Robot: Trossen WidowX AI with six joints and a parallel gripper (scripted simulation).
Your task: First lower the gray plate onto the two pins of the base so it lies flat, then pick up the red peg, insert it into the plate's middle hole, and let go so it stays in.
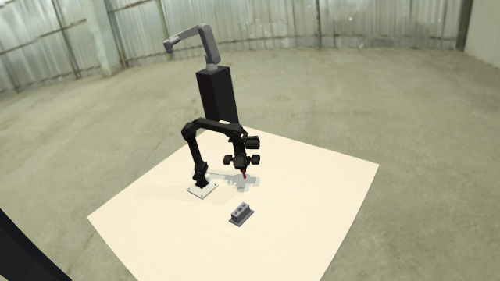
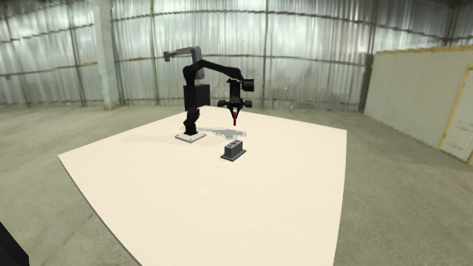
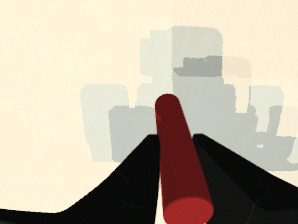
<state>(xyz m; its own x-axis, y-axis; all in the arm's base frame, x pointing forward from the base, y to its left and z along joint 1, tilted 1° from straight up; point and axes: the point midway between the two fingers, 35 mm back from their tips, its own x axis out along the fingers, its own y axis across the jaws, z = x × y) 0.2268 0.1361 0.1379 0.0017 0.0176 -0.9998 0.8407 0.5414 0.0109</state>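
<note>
Right now the gray plate is 180 mm to the right of my gripper tip, 130 mm ahead of it and 70 mm below it. Also, from my gripper tip: base: 180 mm to the right, 130 mm ahead, 100 mm below; red peg: right at my gripper tip.
</note>
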